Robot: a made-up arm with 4 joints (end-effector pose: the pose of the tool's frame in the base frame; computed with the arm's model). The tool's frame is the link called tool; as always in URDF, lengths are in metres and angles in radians. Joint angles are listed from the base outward.
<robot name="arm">
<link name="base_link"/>
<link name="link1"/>
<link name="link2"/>
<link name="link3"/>
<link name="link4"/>
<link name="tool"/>
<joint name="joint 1" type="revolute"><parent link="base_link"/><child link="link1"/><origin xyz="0.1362 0.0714 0.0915"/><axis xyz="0.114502 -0.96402 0.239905"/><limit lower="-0.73" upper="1.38"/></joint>
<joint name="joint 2" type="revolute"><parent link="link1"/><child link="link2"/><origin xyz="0.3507 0.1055 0.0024"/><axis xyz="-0.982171 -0.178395 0.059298"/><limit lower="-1.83" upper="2.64"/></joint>
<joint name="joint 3" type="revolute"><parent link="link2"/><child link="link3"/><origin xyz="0.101 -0.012 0.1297"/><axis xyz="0 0 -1"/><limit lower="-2.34" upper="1.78"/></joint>
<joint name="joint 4" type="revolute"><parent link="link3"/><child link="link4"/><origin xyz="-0.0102 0.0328 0.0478"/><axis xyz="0.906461 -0.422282 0.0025"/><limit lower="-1.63" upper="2.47"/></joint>
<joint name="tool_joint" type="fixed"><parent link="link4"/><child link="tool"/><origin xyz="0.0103 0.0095 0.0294" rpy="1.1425 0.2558 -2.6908"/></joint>
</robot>
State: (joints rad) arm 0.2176 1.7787 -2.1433 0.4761
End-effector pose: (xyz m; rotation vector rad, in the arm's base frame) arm 0.4806 0.4204 0.1757 -0.4837 -0.8673 -0.5745
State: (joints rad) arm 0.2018 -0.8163 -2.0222 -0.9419
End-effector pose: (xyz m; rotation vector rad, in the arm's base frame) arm 0.5232 0.0398 0.2691 2.2492 -0.8784 -0.4893
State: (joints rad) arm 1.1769 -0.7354 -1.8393 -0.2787
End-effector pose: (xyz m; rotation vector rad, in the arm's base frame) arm 0.2000 0.0612 0.5311 2.3156 -0.4702 0.2529
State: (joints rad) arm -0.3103 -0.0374 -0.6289 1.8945
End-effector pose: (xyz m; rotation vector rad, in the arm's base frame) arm 0.6112 0.1181 0.1332 -0.8277 -1.1684 2.5468
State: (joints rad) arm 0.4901 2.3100 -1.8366 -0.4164
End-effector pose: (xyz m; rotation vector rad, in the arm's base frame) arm 0.4585 0.3892 0.1566 -0.7892 -1.4888 0.4972
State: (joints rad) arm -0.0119 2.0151 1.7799 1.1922
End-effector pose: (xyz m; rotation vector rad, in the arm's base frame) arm 0.5463 0.3848 0.0121 -2.4020 1.2189 -0.1387
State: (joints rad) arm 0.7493 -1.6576 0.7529 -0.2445
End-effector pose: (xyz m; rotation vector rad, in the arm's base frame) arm 0.5440 0.0663 0.4091 0.2262 0.4472 -2.8030
